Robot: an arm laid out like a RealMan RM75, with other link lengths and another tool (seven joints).
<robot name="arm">
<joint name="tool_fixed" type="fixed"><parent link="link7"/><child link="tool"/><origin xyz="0.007 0.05 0.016" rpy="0.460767 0 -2.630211"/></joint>
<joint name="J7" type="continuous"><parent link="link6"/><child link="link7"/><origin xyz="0 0 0.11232" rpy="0 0 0"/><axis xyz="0 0 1"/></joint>
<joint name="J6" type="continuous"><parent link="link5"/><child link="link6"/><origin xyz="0 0 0" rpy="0 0 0"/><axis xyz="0 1 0"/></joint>
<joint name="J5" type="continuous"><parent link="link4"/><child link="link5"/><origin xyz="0 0 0.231" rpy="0 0 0"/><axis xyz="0 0 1"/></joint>
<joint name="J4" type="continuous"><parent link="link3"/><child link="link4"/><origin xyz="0 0 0" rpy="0 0 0"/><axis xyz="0 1 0"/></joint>
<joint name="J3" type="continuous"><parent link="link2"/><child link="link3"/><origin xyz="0 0 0.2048" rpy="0 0 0"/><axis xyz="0 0 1"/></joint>
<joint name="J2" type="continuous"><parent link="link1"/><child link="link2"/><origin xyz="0 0 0" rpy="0 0 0"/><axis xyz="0 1 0"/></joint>
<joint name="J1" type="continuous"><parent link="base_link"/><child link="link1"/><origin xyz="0 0 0.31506" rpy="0 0 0"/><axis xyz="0 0 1"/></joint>
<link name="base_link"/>
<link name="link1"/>
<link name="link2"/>
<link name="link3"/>
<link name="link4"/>
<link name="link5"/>
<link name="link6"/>
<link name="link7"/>
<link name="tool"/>
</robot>
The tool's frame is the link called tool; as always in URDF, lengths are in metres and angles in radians. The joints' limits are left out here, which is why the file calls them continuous.
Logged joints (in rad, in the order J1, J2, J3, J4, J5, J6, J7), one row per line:
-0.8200 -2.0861 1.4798 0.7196 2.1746 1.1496 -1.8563
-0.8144 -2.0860 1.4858 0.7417 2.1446 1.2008 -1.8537
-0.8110 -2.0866 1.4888 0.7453 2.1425 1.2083 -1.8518
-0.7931 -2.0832 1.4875 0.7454 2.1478 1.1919 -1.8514
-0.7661 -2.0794 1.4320 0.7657 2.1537 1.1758 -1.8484
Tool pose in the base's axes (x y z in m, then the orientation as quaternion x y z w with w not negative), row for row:
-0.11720 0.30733 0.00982 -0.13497 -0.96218 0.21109 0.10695
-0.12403 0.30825 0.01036 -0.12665 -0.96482 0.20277 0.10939
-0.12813 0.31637 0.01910 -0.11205 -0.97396 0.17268 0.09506
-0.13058 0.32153 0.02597 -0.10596 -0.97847 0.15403 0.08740
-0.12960 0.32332 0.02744 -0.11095 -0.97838 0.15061 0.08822
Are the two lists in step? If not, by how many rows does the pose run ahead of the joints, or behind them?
The pose runs 2 rows ahead of the joints: the pose in row i belongs to the joints in row i + 2.
